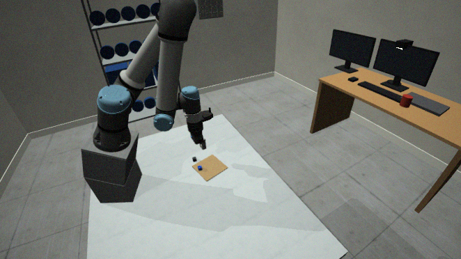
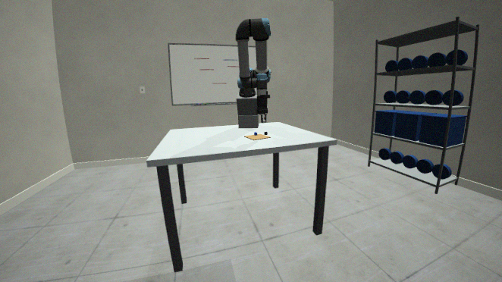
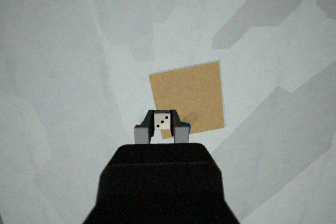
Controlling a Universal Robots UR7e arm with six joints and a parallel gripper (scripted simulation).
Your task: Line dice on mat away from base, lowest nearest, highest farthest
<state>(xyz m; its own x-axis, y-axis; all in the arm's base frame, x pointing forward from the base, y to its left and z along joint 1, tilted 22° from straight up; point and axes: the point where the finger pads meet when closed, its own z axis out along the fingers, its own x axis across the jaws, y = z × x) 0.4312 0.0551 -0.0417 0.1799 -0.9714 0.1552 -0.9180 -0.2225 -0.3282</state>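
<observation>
The tan mat is 12 cm below my hand, 5 cm to the right of it and 1 cm ahead of it. The rest, counted from my hand: black die: 11 cm below, 6 cm behind, 3 cm to the left; blue die: 11 cm below, 5 cm to the right, 4 cm behind; white die: 1 cm below.
</observation>
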